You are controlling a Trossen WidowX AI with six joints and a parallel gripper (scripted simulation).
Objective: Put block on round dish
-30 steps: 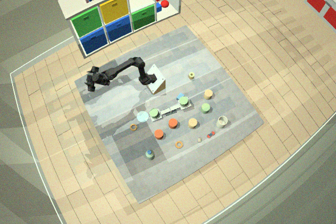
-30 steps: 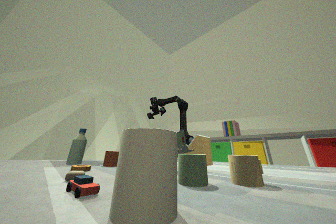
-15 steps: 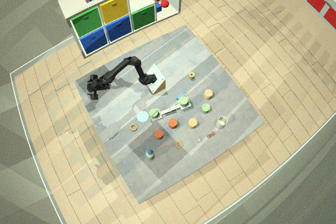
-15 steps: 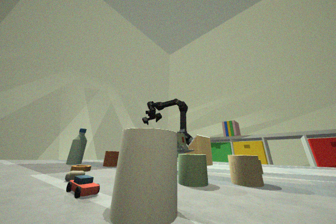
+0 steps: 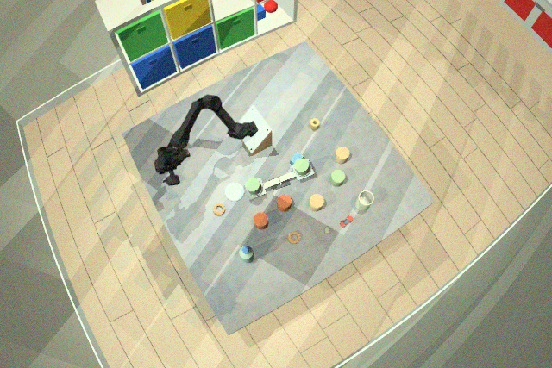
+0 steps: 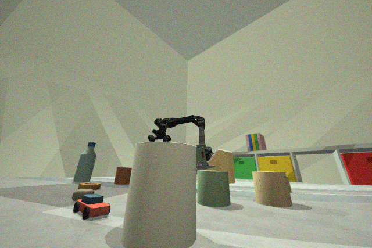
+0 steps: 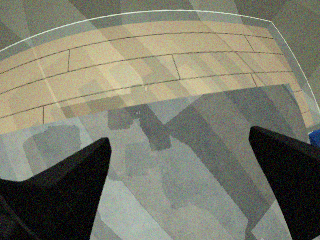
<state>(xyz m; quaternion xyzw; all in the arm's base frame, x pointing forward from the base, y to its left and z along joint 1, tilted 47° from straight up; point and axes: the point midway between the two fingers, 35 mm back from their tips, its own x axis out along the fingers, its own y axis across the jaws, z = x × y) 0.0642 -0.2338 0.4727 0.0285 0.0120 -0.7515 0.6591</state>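
Now: gripper tip 40 cm to the right of the pale mint block, 21 cm short of it and 19 cm above it. Also, from my gripper tip: round dish: 30 cm to the left, 22 cm below, 16 cm ahead; balance: 53 cm to the left, 23 cm ahead, 19 cm below; bottle: 50 cm ahead, 20 cm to the left, 11 cm below.
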